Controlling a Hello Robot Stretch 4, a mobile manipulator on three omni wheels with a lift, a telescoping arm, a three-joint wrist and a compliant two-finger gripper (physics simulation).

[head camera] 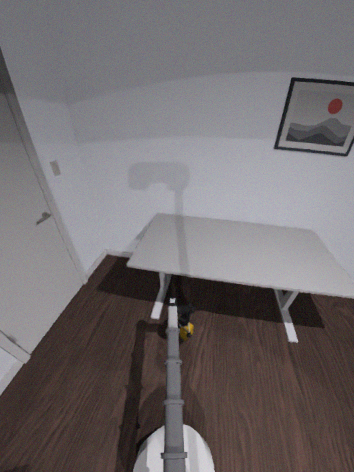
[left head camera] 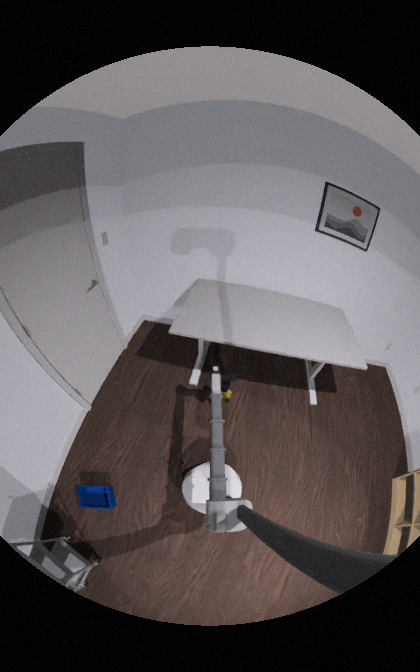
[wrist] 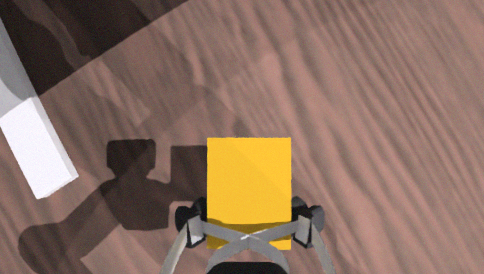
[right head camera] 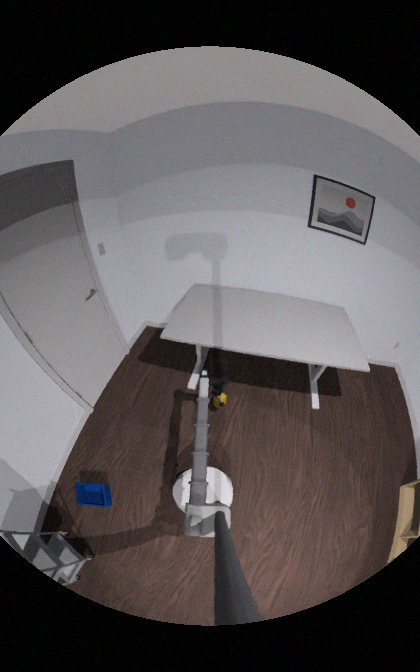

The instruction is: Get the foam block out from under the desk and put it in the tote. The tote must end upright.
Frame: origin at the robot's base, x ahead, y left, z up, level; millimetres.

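Seen in the pictures: gripper, fingertip midpoint: [head camera: 184, 332] [left head camera: 222, 397] [wrist: 249, 212].
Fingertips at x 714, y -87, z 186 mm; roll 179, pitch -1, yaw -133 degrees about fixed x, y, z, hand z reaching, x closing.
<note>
Offsets run from my fingertips to a thing's middle. "*": to the spot under its first point. Level surfaces: height alone.
The yellow foam block @[dx +19, dy -19, dz -14 mm] [wrist: 249, 180] [head camera: 188, 331] [left head camera: 227, 394] [right head camera: 220, 399] is between my fingers, in front of the desk's front edge. In the wrist view both fingertips of my gripper [wrist: 249, 220] press on its sides, and its shadow lies apart from it on the floor. In the head views the arm partly hides the gripper. The desk @[dz +507 mm] [head camera: 235, 250] [left head camera: 270, 320] [right head camera: 265, 325] stands against the wall. The blue tote @[dx -951, dy +982, dz -153 mm] [left head camera: 109, 502] [right head camera: 106, 499] stands upright on the floor at the left, beside my base.
A white desk foot [wrist: 37, 150] [head camera: 156, 309] is left of the block. A second desk foot [head camera: 289, 327] is farther right. A grey cart @[* dx -1518, dy +1258, dz -130 mm] [left head camera: 65, 539] stands behind the tote at the lower left. A wooden shelf [left head camera: 396, 507] [right head camera: 404, 517] is at the right.
</note>
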